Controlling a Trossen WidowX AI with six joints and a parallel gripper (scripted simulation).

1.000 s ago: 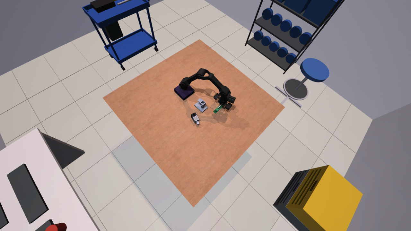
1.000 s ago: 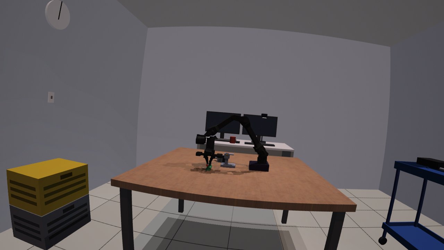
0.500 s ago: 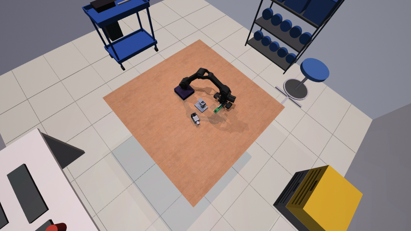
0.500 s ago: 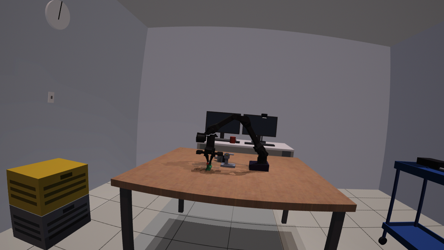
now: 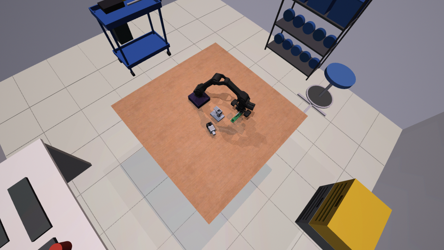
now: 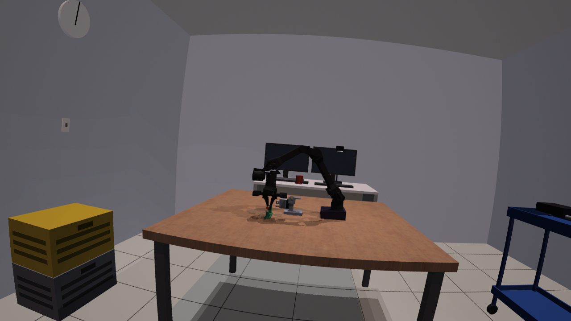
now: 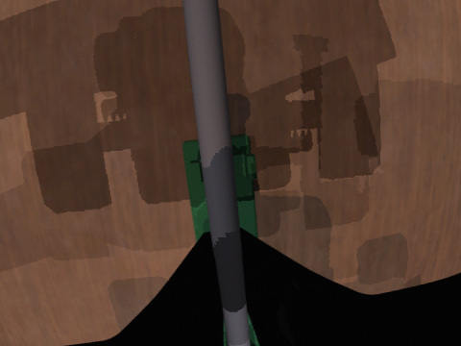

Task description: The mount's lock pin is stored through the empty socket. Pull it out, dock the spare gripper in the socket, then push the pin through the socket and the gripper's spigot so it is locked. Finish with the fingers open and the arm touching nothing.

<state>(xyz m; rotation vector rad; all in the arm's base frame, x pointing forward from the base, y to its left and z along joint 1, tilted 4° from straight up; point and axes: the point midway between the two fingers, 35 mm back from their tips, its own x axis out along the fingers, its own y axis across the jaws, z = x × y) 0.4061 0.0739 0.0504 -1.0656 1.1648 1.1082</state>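
My gripper tip is now 30 mm to the left of the green pin cradle and 20 mm above it. Round my gripper tip: spare gripper 110 mm behind, 280 mm to the right, 10 mm below; grey mount 150 mm behind, 130 mm to the right, 10 mm above.
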